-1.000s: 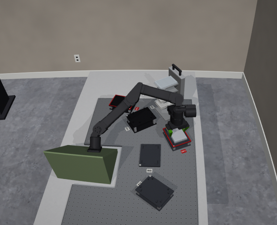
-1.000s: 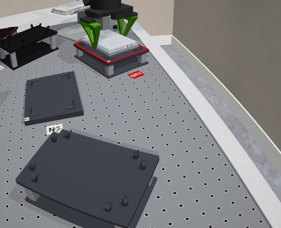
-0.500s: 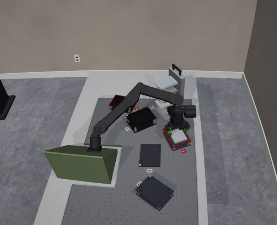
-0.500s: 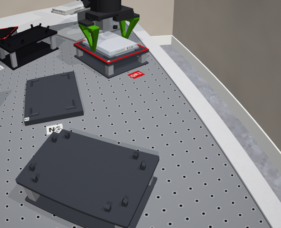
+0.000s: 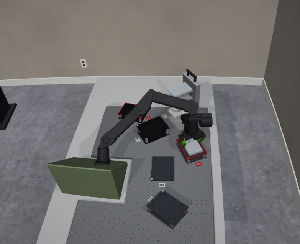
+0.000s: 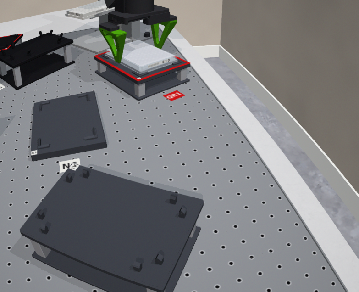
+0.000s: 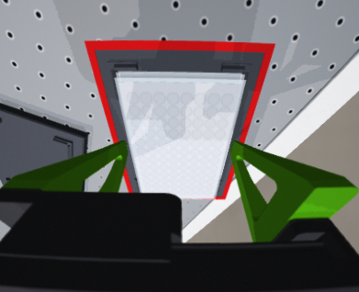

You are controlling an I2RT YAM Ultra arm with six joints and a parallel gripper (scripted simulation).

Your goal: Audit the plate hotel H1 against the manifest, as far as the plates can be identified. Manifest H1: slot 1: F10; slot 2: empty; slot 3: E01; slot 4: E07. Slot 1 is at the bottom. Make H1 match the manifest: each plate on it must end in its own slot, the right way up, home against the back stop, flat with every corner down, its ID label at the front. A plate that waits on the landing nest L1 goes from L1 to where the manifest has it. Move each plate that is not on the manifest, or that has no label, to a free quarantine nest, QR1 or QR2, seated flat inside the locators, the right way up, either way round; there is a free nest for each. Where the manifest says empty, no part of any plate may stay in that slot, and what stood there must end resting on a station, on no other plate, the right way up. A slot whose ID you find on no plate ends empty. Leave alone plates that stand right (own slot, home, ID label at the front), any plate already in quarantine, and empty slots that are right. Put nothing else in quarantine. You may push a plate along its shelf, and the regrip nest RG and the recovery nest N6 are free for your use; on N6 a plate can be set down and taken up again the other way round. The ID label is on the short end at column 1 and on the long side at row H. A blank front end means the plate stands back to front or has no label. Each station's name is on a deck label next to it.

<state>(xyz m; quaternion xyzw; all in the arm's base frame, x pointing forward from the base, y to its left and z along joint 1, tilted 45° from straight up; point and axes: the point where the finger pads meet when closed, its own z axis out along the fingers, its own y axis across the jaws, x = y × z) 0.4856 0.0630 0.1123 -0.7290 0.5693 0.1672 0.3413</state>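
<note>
Now: the clear well plate 1 cm below my hand. Also, from my hand: flat N6 pad: 17 cm behind, 12 cm to the right, 5 cm below; red-rimmed nest QR1: 2 cm below; red QR1 label: 10 cm to the right, 5 cm below, 3 cm ahead.
</note>
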